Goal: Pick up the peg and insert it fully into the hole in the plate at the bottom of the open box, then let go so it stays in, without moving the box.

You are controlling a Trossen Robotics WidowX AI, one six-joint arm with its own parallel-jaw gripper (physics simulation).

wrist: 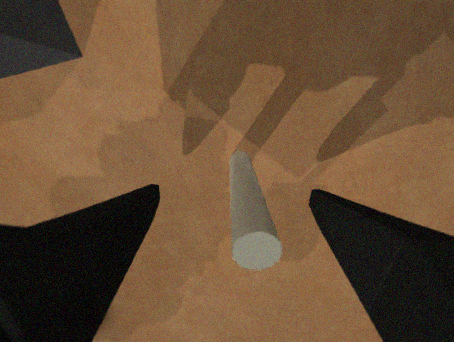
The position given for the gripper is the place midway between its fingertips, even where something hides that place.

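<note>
Peg [255, 243] in sight. Gripper [235, 194] in sight too.
</note>
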